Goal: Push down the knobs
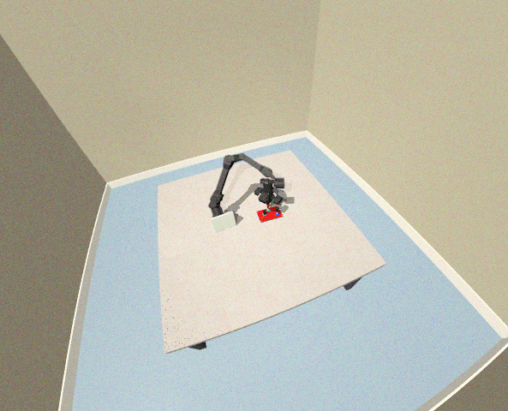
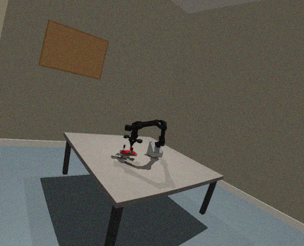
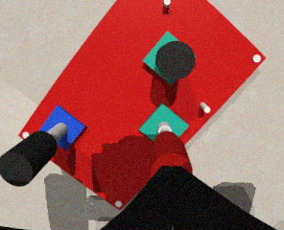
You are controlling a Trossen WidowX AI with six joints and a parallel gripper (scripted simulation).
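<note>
My gripper tip is 20 mm above the red knob. Round my gripper tip: teal potentiometer 40 mm behind, 20 mm to the right, 50 mm below.
</note>
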